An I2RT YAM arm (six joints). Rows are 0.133 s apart.
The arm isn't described. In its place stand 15 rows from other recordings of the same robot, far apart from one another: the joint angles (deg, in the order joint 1, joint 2, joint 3, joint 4, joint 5, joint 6), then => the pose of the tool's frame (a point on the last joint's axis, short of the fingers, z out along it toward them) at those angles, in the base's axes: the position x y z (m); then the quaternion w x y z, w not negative.
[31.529, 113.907, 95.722, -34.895, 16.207, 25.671] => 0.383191 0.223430 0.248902 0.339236 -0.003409 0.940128 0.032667
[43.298, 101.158, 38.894, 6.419, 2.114, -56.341] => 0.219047 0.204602 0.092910 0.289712 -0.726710 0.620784 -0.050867
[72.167, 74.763, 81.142, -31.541, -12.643, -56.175] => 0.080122 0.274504 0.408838 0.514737 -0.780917 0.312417 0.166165
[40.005, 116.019, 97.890, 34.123, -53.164, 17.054] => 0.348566 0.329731 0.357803 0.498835 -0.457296 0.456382 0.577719
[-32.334, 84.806, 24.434, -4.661, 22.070, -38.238] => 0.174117 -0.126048 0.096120 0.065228 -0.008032 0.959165 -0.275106
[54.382, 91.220, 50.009, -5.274, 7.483, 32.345] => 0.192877 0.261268 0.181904 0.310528 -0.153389 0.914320 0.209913
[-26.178, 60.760, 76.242, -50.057, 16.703, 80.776] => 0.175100 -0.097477 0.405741 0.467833 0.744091 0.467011 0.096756
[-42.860, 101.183, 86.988, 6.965, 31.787, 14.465] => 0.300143 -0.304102 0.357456 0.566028 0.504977 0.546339 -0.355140
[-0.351, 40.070, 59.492, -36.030, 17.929, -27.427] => 0.132378 -0.011770 0.390666 0.543021 -0.094877 0.791814 -0.262978
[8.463, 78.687, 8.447, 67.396, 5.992, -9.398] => 0.214965 0.028228 0.156655 0.688067 -0.076713 0.720269 -0.043479
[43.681, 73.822, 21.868, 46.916, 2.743, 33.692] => 0.184739 0.174068 0.201463 0.538042 -0.048086 0.735898 0.408231
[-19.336, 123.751, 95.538, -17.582, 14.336, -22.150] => 0.456210 -0.169426 0.192283 0.308178 0.024364 0.920147 -0.240338
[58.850, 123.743, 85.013, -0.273, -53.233, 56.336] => 0.218391 0.416449 0.166566 0.135140 0.210521 -0.802519 -0.541647
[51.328, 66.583, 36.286, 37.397, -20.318, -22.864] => 0.154967 0.213408 0.297238 0.686434 -0.498455 0.439985 0.294557
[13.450, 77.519, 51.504, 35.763, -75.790, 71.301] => 0.274973 0.101246 0.331734 0.178962 -0.165075 0.672286 0.699109
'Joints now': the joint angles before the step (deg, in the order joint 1, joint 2, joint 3, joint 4, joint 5, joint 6). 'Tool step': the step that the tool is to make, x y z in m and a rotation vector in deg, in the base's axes. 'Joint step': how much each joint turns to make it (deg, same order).
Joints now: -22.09 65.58 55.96 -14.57 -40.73 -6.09
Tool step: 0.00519 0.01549 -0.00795 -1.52 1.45 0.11
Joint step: 4.16 -0.02 -1.33 0.42 4.48 -0.08
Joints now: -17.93 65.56 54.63 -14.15 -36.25 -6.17
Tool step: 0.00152 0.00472 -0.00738 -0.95 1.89 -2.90
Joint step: 1.66 -0.04 -1.14 0.00 4.74 0.78
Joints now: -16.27 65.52 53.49 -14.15 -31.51 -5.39
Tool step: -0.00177 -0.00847 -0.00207 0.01 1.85 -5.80
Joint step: -1.42 0.00 0.00 -0.94 4.15 1.71
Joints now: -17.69 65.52 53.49 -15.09 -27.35 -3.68
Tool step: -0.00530 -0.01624 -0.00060 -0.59 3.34 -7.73
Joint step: -3.22 0.21 1.10 -3.52 4.76 0.76
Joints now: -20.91 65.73 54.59 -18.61 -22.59 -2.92
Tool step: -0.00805 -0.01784 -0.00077 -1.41 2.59 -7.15
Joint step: -3.87 -0.02 0.63 -2.60 4.00 -0.32
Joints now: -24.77 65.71 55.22 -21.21 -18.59 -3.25
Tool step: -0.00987 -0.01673 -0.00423 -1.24 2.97 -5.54
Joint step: -4.03 0.03 0.00 -2.45 2.60 -1.29
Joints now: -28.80 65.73 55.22 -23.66 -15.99 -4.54
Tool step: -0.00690 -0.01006 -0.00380 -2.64 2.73 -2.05
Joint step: -2.53 0.11 -0.09 -1.72 1.71 -3.38
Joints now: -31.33 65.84 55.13 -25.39 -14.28 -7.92
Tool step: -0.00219 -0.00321 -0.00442 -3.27 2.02 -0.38
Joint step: -0.59 0.05 -0.67 -0.04 2.11 -3.30
